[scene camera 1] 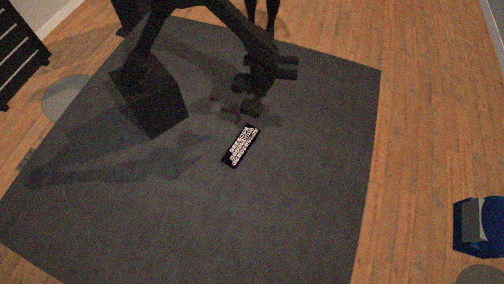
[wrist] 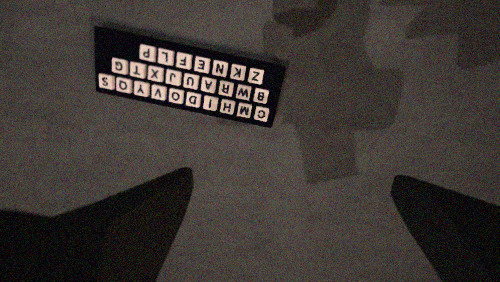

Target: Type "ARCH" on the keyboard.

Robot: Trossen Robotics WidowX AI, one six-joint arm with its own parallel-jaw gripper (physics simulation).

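Pixels of known places: gripper, fingertip midpoint: (wrist: 290, 180); arm's base at its link origin: (scene camera 1: 137, 87).
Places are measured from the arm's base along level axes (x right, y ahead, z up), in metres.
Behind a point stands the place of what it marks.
The black keyboard (scene camera 1: 227, 162) {z -0.216, x 0.031, y 0.337 m} (wrist: 118, 46) {z -0.216, x 0.011, y 0.327 m} lies flat on the dark mat, with three rows of pale letter keys that look upside down in the wrist view. There, A (wrist: 208, 85) {z -0.211, x -0.078, y 0.353 m} and R (wrist: 226, 89) {z -0.211, x -0.095, y 0.355 m} sit side by side in the middle row; H (wrist: 227, 107) {z -0.211, x -0.098, y 0.373 m} and C (wrist: 261, 114) {z -0.211, x -0.132, y 0.376 m} are in the row nearest the fingers. C is at the right end. My gripper (scene camera 1: 251, 108) {z -0.072, x -0.146, y 0.372 m} (wrist: 290, 180) {z -0.072, x -0.146, y 0.372 m} is open and empty, with its fingers wide apart. It hangs above the mat, off the keyboard, and no finger covers a key in the wrist view.
The dark mat (scene camera 1: 280, 215) {z -0.229, x 0.125, y 0.583 m} lies on a wooden floor. My arm's black base block (scene camera 1: 162, 107) {z -0.092, x -0.013, y 0.064 m} stands left of the keyboard. Dark legs (scene camera 1: 272, 15) show behind the arm. A blue object (scene camera 1: 492, 225) is at the far right, a slatted black unit (scene camera 1: 20, 57) at the left.
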